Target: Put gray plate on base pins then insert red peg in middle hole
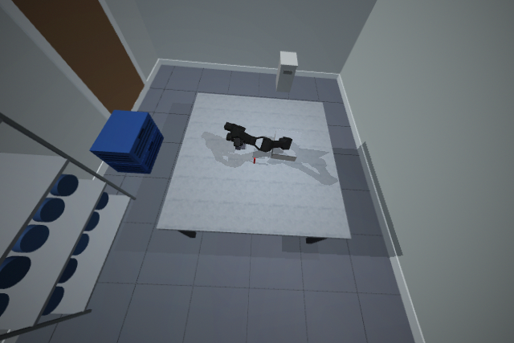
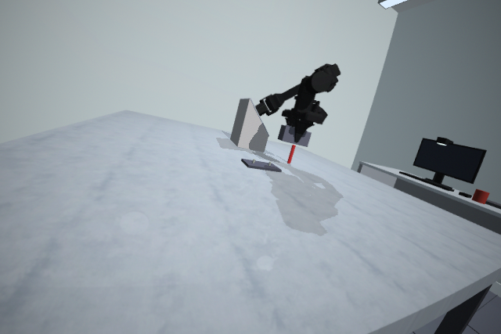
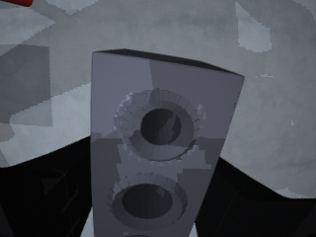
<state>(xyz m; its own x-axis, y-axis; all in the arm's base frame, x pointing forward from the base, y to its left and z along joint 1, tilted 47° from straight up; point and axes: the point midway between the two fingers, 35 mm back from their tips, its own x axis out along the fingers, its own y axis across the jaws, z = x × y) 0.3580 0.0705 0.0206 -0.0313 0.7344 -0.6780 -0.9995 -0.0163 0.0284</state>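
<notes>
Now: gripper tip 14 cm past the red peg, 8 cm to the right of it and 7 cm above it. Round my gripper tip: gray plate: 3 cm above.
</notes>
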